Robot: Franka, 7 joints.
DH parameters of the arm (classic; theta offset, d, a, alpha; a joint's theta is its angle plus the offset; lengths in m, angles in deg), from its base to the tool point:
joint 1: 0 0.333 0 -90
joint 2: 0 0 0 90
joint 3: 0 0.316 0.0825 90
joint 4: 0 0 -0.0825 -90
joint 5: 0 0.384 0 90
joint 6: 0 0 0.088 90
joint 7: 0 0.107 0 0
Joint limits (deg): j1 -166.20..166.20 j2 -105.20..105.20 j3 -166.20..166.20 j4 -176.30..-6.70 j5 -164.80..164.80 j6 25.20..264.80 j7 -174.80..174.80
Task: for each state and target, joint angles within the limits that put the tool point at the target. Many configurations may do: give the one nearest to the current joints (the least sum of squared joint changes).
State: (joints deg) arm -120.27 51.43 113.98 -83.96 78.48 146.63 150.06
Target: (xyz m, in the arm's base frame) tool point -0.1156 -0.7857 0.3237
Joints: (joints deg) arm -139.94 82.35 83.88 -68.71 77.75 154.06 150.06
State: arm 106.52 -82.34 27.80 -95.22 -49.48 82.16 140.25
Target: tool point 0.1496 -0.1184 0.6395
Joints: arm 99.32 -105.20 -5.69 -132.19 -43.53 44.10 140.25
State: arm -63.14 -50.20 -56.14 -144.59 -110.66 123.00 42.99
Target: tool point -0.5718 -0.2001 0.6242
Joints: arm -57.26 -53.05 -71.82 -104.37 -114.76 120.49 42.99
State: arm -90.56 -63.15 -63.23 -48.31 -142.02 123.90 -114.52
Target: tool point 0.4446 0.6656 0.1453
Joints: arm -124.45 -99.37 -65.99 -6.70 -142.85 100.25 -114.52
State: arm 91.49 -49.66 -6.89 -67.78 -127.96 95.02 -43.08
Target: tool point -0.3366 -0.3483 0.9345
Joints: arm 68.82 -77.34 29.32 -76.78 -129.65 95.52 -43.08
